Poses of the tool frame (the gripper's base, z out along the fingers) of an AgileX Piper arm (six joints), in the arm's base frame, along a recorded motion.
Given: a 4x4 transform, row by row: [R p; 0 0 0 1], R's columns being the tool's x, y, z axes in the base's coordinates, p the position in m. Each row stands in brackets.
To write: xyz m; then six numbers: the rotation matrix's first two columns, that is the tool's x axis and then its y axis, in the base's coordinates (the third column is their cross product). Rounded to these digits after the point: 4 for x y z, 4 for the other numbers.
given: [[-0.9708 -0.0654 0.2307 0.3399], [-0.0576 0.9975 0.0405 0.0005], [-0.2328 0.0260 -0.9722 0.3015], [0 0 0 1]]
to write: 0.3399 0.0005 0.3015 -0.9708 -0.0576 -0.2328 -0.0654 0.9975 0.0260
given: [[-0.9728 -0.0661 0.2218 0.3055], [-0.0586 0.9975 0.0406 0.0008], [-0.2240 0.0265 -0.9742 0.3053], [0 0 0 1]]
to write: 0.3055 0.0008 0.3053 -0.9728 -0.0586 -0.2240 -0.0661 0.9975 0.0265
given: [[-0.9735 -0.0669 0.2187 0.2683], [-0.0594 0.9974 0.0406 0.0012], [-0.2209 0.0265 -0.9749 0.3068], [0 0 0 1]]
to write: 0.2683 0.0012 0.3068 -0.9735 -0.0594 -0.2209 -0.0669 0.9974 0.0265
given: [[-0.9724 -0.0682 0.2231 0.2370], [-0.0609 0.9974 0.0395 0.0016], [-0.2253 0.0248 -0.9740 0.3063], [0 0 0 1]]
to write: 0.2370 0.0016 0.3063 -0.9724 -0.0609 -0.2253 -0.0682 0.9974 0.0248
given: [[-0.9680 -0.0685 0.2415 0.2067], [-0.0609 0.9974 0.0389 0.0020], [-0.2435 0.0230 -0.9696 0.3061], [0 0 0 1]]
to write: 0.2067 0.0020 0.3061 -0.9680 -0.0609 -0.2435 -0.0685 0.9974 0.0230
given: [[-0.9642 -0.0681 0.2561 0.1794], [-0.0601 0.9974 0.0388 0.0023], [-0.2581 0.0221 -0.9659 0.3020], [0 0 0 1]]
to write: 0.1794 0.0023 0.3020 -0.9642 -0.0601 -0.2581 -0.0681 0.9974 0.0221
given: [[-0.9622 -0.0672 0.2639 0.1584], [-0.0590 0.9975 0.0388 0.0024], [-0.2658 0.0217 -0.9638 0.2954], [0 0 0 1]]
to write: 0.1584 0.0024 0.2954 -0.9622 -0.0590 -0.2658 -0.0672 0.9975 0.0217
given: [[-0.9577 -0.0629 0.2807 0.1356], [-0.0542 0.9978 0.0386 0.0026], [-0.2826 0.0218 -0.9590 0.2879], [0 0 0 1]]
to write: 0.1356 0.0026 0.2879 -0.9577 -0.0542 -0.2826 -0.0629 0.9978 0.0218
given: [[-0.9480 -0.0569 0.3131 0.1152], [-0.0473 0.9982 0.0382 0.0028], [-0.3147 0.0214 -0.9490 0.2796], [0 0 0 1]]
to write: 0.1152 0.0028 0.2796 -0.9480 -0.0473 -0.3147 -0.0569 0.9982 0.0214
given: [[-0.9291 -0.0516 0.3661 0.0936], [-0.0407 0.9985 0.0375 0.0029], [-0.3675 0.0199 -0.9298 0.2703], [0 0 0 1]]
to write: 0.0936 0.0029 0.2703 -0.9291 -0.0407 -0.3675 -0.0516 0.9985 0.0199
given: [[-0.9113 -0.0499 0.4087 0.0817], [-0.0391 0.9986 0.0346 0.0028], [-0.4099 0.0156 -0.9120 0.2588], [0 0 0 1]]
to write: 0.0817 0.0028 0.2588 -0.9113 -0.0391 -0.4099 -0.0499 0.9986 0.0156
